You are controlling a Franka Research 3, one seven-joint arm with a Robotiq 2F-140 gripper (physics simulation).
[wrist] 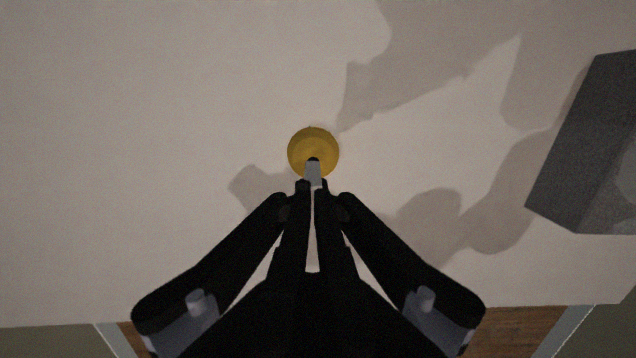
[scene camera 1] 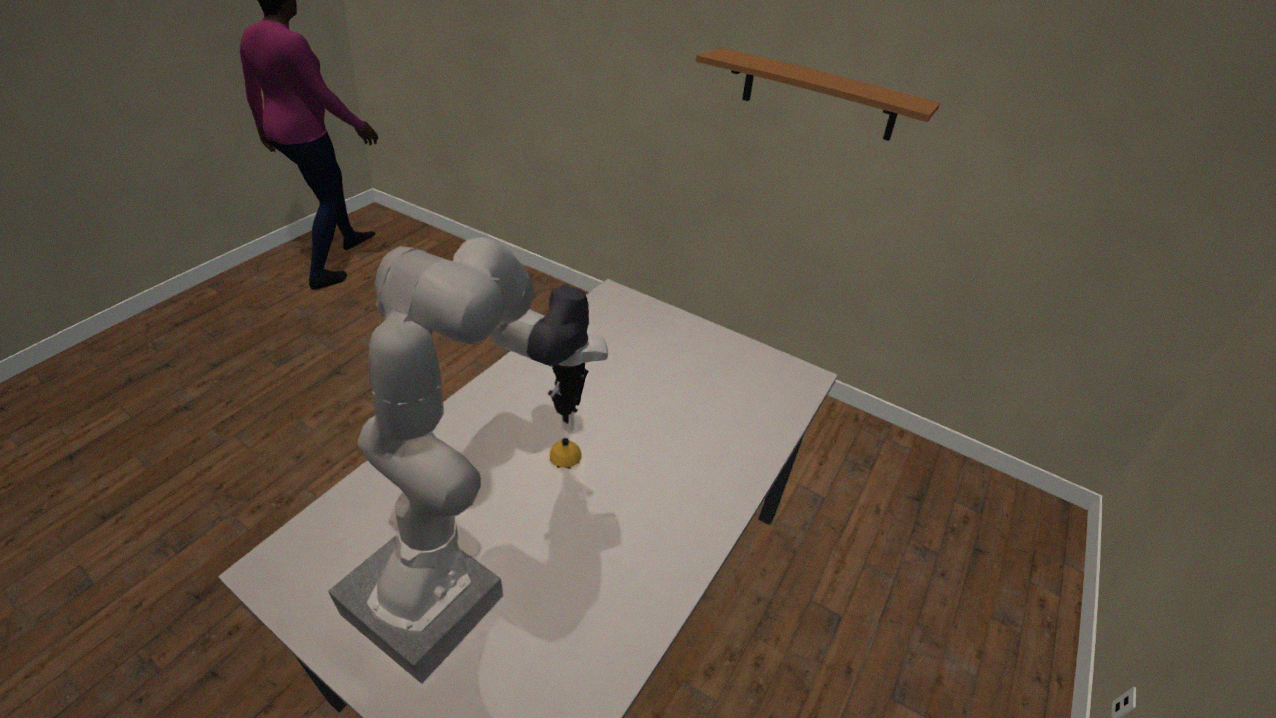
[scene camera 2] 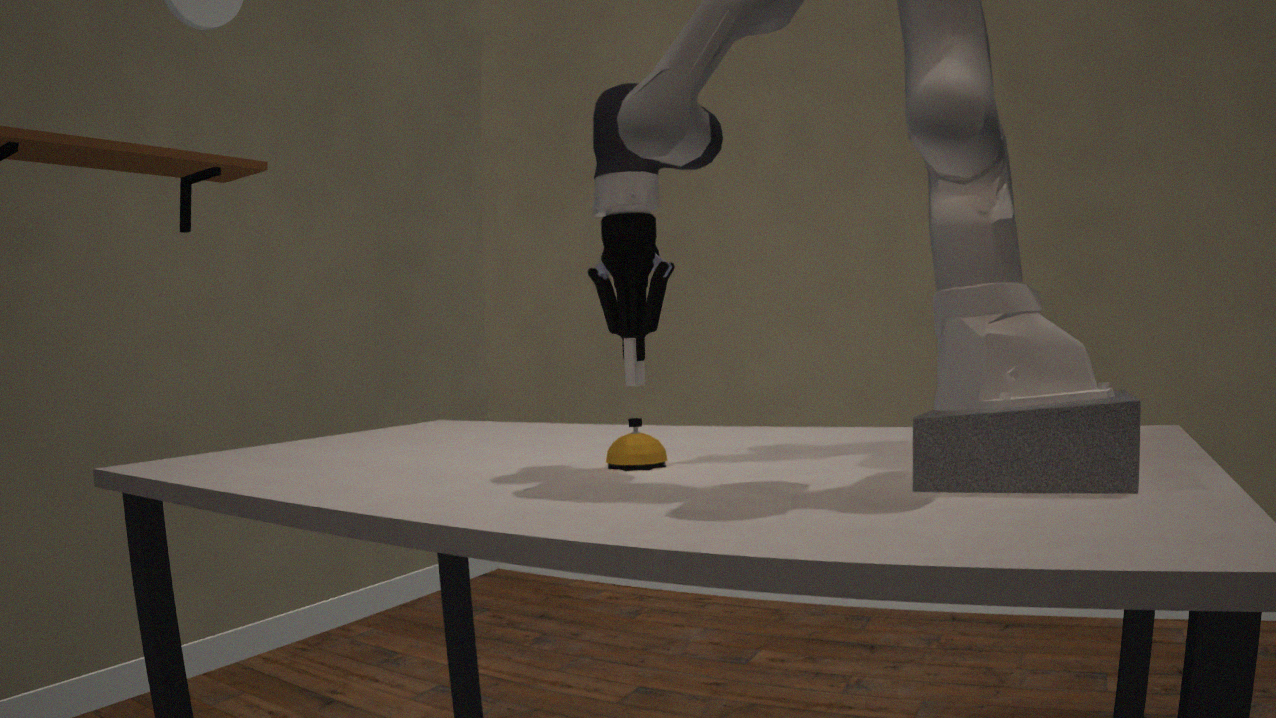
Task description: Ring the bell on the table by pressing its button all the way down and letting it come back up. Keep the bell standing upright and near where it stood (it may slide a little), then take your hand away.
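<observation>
The bell, a yellow dome on a dark base, stands upright on the white table. Its black button stands up on a short stem above the dome. My gripper is shut with nothing between its fingers. It points straight down over the bell, with a visible gap between the light fingertips and the button in scene camera 2. In the wrist view the fingertips hide part of the button and the dome's lower edge.
The arm's grey base block sits on the table. A wooden shelf is on the wall. A person in a pink top is on the floor beyond the table in scene camera 1.
</observation>
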